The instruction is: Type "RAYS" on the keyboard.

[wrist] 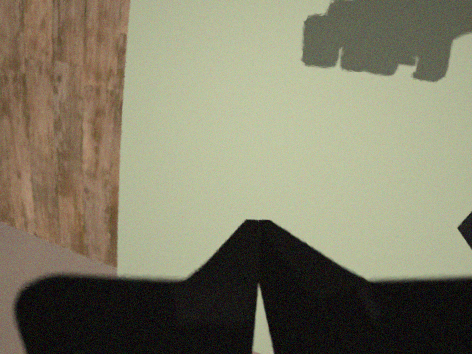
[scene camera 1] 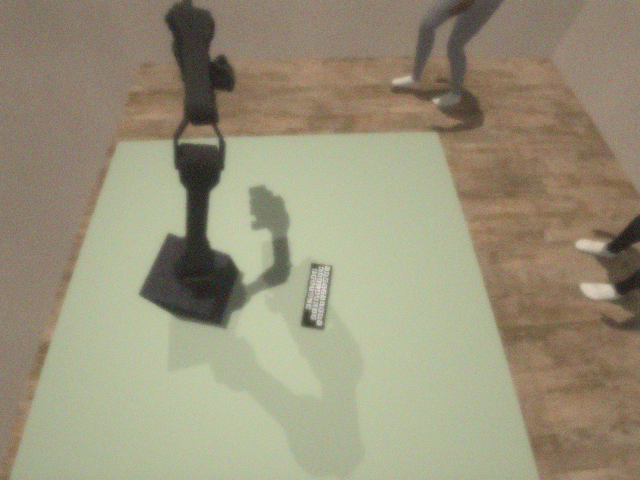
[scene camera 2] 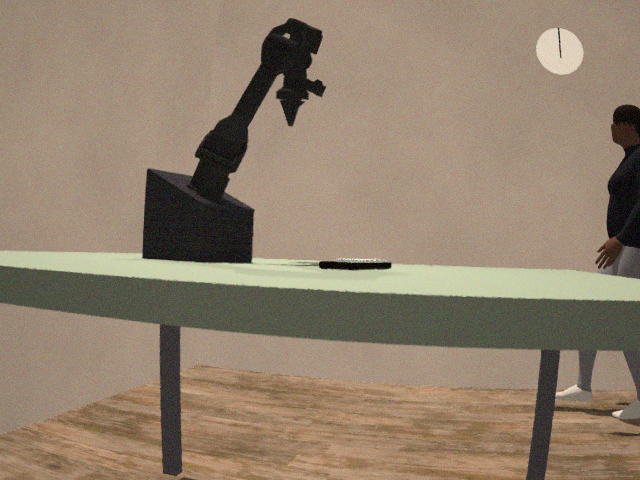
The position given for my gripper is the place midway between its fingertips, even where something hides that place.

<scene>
In view: my gripper [scene camera 2: 290,126] and a black keyboard [scene camera 1: 315,284].
My gripper also shows in the wrist view [wrist: 256,232] and in scene camera 1 [scene camera 1: 208,110]. The wrist view does not show the black keyboard: it is out of frame.
</scene>
